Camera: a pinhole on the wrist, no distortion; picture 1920 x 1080 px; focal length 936.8 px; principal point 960.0 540.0 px. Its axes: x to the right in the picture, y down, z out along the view. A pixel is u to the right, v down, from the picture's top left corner.
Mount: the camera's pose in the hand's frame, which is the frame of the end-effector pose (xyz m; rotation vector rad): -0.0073 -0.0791 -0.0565 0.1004 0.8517 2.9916
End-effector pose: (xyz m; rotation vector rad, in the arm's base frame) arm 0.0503 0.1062 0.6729 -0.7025 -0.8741 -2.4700
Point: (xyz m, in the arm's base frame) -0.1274 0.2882 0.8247
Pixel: outside the picture
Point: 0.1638 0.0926 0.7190
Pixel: 1294.5 108.8
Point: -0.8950 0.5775 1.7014
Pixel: outside the picture
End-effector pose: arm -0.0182 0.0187 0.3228 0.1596 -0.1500 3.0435
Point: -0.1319 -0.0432 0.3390
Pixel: outside the picture
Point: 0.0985 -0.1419 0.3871
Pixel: 1492.0 104.8
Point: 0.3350 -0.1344 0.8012
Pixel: 1539.4 845.0
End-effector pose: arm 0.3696 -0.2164 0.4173 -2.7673 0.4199 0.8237
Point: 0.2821 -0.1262 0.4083
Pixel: 1614.6 925.9
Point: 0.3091 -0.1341 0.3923
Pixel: 1363.9 908.4
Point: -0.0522 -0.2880 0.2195
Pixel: 1416.3 448.3
